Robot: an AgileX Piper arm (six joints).
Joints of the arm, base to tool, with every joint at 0 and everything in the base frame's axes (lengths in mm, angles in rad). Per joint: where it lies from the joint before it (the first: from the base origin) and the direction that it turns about. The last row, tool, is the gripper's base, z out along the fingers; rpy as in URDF.
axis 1: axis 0 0 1 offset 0 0 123
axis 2: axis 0 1 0 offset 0 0 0
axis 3: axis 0 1 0 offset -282.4 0 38.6
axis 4: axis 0.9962 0 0.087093 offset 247.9 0 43.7
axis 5: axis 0 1 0 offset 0 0 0
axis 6: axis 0.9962 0 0.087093 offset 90.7 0 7.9
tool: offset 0 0 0 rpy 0 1.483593 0
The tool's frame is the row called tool.
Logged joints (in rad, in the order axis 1, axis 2, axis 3, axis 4, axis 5, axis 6), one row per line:
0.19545, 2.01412, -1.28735, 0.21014, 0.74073, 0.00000
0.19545, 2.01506, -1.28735, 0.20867, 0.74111, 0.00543
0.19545, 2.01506, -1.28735, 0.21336, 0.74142, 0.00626
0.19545, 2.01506, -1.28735, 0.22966, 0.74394, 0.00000
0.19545, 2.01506, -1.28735, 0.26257, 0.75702, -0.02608
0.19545, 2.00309, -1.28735, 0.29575, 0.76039, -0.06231
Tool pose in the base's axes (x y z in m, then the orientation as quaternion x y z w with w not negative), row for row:
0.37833, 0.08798, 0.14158, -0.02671, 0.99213, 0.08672, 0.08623
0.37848, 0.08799, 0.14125, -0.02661, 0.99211, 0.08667, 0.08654
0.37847, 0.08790, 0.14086, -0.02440, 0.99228, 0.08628, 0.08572
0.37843, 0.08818, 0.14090, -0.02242, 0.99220, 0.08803, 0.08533
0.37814, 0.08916, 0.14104, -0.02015, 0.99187, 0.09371, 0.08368
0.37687, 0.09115, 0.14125, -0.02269, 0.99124, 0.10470, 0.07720
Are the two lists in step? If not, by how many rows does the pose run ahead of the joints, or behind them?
The pose runs 1 row behind the joints: the pose in row i belongs to the joints in row i - 1.
